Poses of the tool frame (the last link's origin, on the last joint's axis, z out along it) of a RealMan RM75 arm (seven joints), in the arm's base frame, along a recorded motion.
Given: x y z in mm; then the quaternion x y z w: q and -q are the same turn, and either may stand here.
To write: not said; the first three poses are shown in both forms.
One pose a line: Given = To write
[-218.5 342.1 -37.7 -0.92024 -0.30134 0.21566 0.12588] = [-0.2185 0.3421 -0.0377 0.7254 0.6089 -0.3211 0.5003 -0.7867 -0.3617]
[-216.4 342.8 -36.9 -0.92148 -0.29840 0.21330 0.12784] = [-0.2164 0.3428 -0.0369 0.7309 0.6045 -0.3168 0.4954 -0.7892 -0.3629]
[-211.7 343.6 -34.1 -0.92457 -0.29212 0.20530 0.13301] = [-0.2117 0.3436 -0.0341 0.7450 0.5948 -0.3019 0.4856 -0.7939 -0.3659]
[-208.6 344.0 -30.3 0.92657 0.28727 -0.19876 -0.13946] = [-0.2086 0.3440 -0.0303 0.7559 0.5878 -0.2882 0.4769 -0.7961 -0.3726]
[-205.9 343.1 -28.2 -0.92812 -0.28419 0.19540 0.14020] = [-0.2059 0.3431 -0.0282 0.7621 0.5823 -0.2830 0.4727 -0.7992 -0.3713]
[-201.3 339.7 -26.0 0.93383 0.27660 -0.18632 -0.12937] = [-0.2013 0.3397 -0.0260 0.7776 0.5648 -0.2764 0.4684 -0.8135 -0.3447]
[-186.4 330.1 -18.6 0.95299 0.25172 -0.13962 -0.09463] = [-0.1864 0.3301 -0.0186 0.8343 0.5062 -0.2185 0.4533 -0.8554 -0.2507]
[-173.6 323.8 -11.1 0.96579 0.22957 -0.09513 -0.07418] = [-0.1736 0.3238 -0.0111 0.8765 0.4575 -0.1497 0.4293 -0.8836 -0.1870]
